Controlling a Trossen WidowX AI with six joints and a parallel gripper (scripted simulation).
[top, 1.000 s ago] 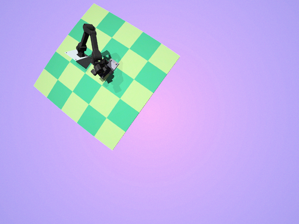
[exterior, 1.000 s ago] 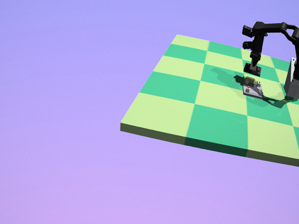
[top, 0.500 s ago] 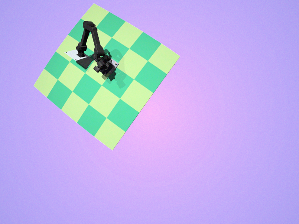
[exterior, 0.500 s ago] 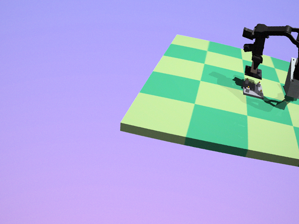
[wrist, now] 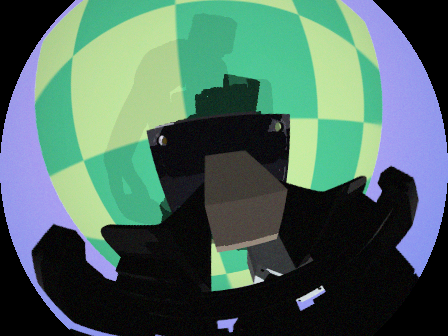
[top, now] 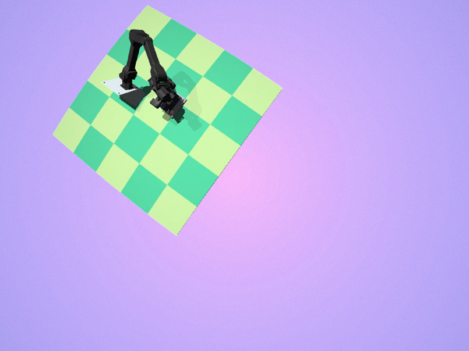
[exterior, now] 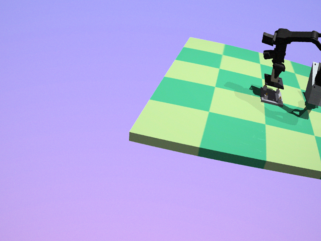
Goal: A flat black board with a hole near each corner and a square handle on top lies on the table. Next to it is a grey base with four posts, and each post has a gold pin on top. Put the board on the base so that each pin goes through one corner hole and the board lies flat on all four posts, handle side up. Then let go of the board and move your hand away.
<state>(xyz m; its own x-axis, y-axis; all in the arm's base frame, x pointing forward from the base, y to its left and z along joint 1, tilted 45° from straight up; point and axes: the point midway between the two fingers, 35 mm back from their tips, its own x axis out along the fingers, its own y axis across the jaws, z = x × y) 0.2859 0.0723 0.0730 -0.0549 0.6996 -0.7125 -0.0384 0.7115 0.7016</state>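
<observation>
Right now my gripper tip is 10 mm to the right of the grey base and 110 mm above it. Also, from my gripper tip: black board: 10 mm below.
</observation>
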